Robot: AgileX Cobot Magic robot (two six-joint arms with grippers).
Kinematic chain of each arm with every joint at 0, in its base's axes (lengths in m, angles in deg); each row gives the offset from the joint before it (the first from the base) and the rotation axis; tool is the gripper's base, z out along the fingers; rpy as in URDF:
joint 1: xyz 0 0 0.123 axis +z
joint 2: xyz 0 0 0 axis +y
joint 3: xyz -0.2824 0 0.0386 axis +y
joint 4: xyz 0.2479 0 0.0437 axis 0.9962 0 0.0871
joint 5: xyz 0 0 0 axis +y
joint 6: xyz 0.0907 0 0.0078 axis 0.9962 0 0.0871
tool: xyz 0 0 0 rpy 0 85 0
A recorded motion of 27 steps. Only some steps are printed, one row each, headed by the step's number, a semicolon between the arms.
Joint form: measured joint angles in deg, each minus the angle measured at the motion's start. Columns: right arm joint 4, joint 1, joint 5, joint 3, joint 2, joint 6; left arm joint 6, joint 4, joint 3, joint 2, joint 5, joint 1.
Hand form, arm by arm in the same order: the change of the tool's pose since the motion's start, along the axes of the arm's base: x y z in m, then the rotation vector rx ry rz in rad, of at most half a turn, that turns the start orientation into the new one. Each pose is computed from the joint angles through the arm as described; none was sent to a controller.
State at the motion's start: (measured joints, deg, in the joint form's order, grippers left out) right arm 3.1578 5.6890 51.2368 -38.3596 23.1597 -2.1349; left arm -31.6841 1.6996 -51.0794 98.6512 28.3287 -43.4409
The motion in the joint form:
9: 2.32 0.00 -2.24 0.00 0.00 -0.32; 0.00 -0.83 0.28 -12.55 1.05 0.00
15: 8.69 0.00 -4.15 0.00 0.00 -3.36; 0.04 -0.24 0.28 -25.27 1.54 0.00
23: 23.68 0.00 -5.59 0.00 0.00 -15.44; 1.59 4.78 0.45 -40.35 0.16 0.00
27: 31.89 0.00 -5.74 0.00 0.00 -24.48; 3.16 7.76 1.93 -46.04 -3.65 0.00
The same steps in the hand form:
9: 0.0014 0.0028 0.0033 0.0379 -0.0357 0.0140; -0.0128 0.0113 0.0643 -0.1429 -0.1343 0.0089
15: 0.0018 0.0100 0.0070 0.1016 -0.0679 0.0715; -0.0338 0.0319 0.1258 -0.2835 -0.2952 0.0022
23: -0.0007 0.0256 0.0143 0.1734 -0.1295 0.2398; -0.0672 0.0686 0.1900 -0.4058 -0.5687 -0.0545
27: -0.0030 0.0333 0.0190 0.1768 -0.1811 0.3453; -0.0815 0.0840 0.2073 -0.4485 -0.7165 -0.0963

